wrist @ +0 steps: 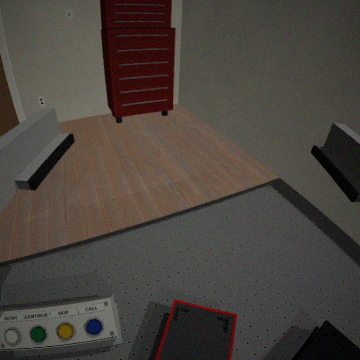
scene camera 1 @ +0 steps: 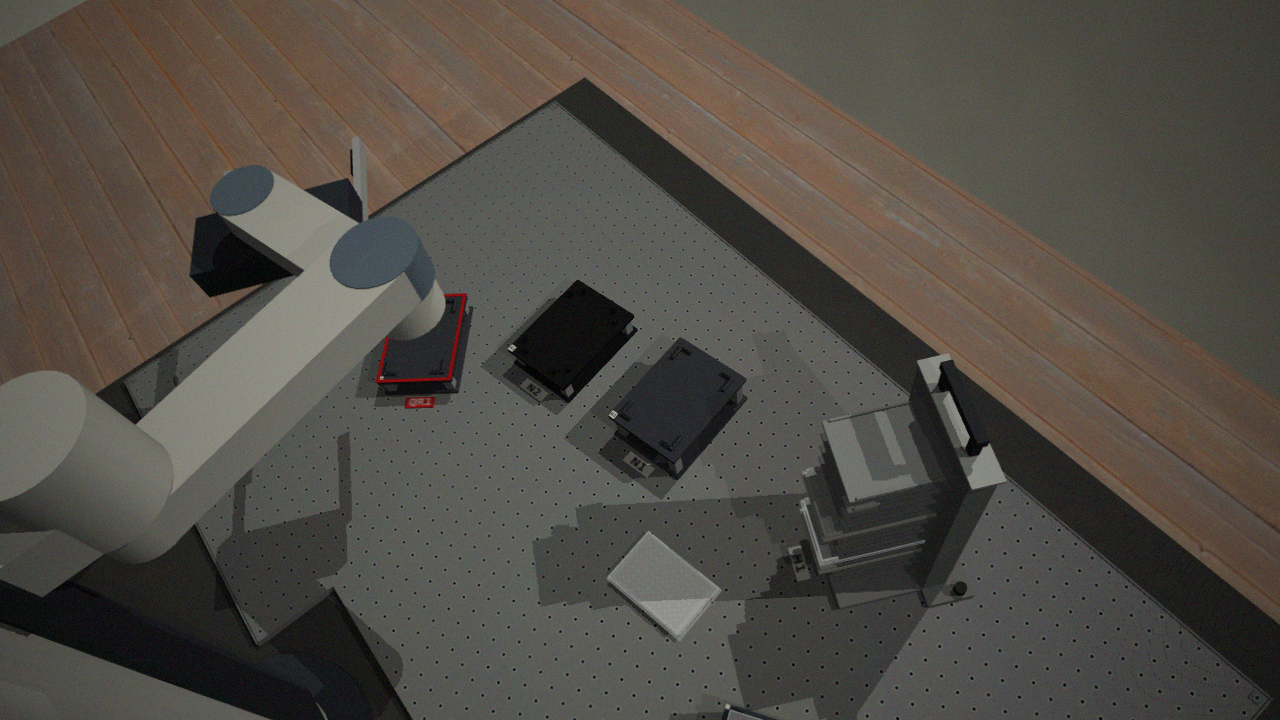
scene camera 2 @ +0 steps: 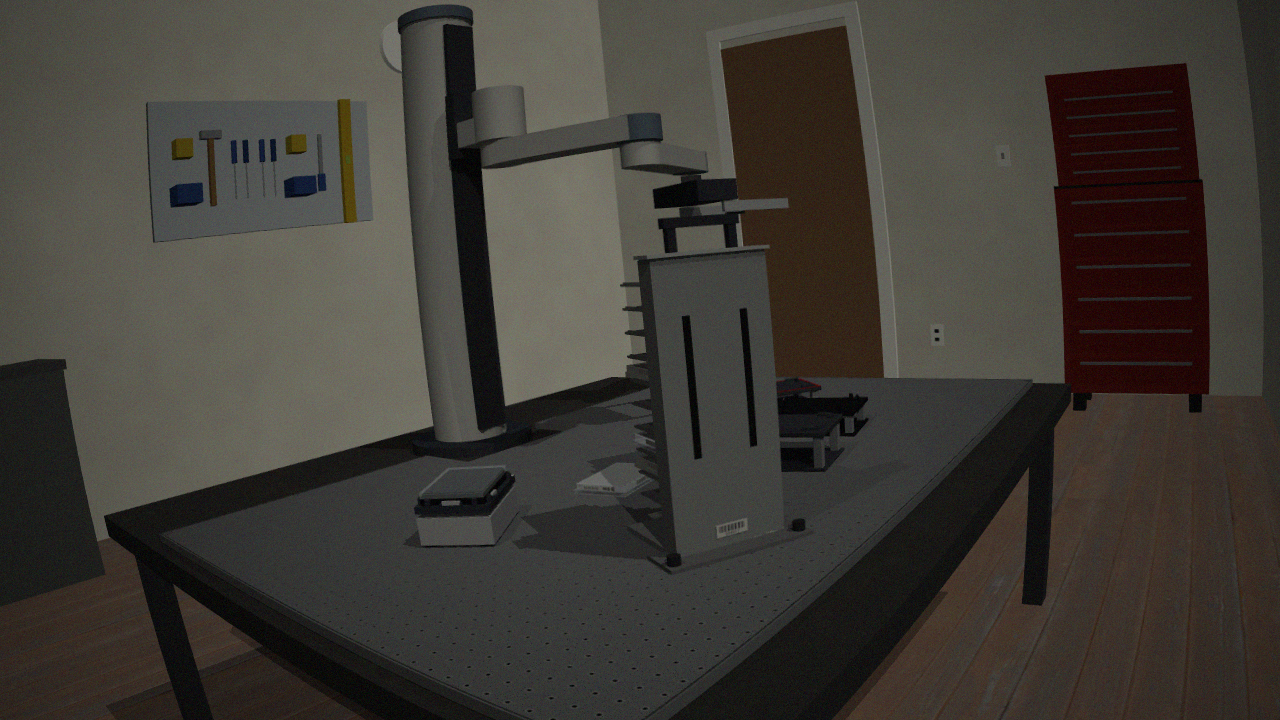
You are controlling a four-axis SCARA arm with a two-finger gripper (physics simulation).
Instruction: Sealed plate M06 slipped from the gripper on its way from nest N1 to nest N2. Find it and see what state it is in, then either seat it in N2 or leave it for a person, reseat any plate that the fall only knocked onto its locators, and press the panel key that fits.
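Places are measured from the arm's base along level axes (x left, y back, z up), in metres.
Where they show: gripper, between the fingertips: (wrist: 197,125) (scene camera 1: 295,159) (scene camera 2: 763,206); arm's base, origin of its link: (scene camera 2: 472,443).
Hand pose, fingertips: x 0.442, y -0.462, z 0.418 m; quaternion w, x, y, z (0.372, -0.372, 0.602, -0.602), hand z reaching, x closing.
Each offset is from my fingertips to the top centre of the thing. "*": to the spot under its first point.
A pale plate @[dx -0.596, dy -0.054, dz -0.391 m] (scene camera 1: 664,583) (scene camera 2: 615,480) lies on the perforated table top, apart from the nests; its label and seal cannot be read. Nest N1 @[dx -0.417, dy -0.234, dz -0.340 m] (scene camera 1: 680,402) shows a bare dark top with corner locators. Nest N2 @[dx -0.210, dy -0.191, dz -0.352 m] (scene camera 1: 572,340) is black, and no plate shows on it. The red-edged nest QR1 @[dx -0.048, dy -0.012, dz -0.360 m] (scene camera 1: 418,356) (wrist: 200,335) shows no plate on its visible part. The key panel @[* dx +0.059, dy +0.093, dz -0.380 m] (wrist: 117,320) has white, green, yellow and blue keys; CONTINUE, SKIP and CALL are readable. My gripper (wrist: 197,125) is open and empty, high above the table's far side; the arm partly hides it in scene camera 1.
A tall plate rack (scene camera 1: 966,501) (scene camera 2: 716,385) with a black top handle stands beside N1; a pale plate edge shows low in it. A white box with a dark-rimmed top @[dx -0.856, dy -0.011, dz -0.334 m] (scene camera 2: 465,485) stands near the table's front left. The arm column (scene camera 2: 438,232) rises at the table's side.
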